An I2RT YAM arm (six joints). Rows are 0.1 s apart.
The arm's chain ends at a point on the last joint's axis. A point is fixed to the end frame.
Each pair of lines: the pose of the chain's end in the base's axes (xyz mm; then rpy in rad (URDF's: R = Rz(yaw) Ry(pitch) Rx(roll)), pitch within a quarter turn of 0, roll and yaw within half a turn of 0), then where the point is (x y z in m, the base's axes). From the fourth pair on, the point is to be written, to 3 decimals.
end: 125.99, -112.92, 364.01, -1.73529, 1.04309, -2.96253
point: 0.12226 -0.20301 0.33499
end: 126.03, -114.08, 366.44, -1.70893, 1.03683, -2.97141
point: 0.11934 -0.20441 0.33873
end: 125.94, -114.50, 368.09, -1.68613, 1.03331, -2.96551
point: 0.11797 -0.20506 0.34148
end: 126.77, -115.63, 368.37, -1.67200, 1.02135, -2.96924
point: 0.117 -0.206 0.343
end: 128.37, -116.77, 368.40, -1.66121, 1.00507, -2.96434
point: 0.118 -0.208 0.344
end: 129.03, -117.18, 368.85, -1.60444, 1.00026, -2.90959
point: 0.119 -0.209 0.347
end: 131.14, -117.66, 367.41, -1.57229, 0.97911, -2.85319
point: 0.124 -0.210 0.348
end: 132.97, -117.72, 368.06, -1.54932, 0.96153, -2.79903
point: 0.129 -0.211 0.350
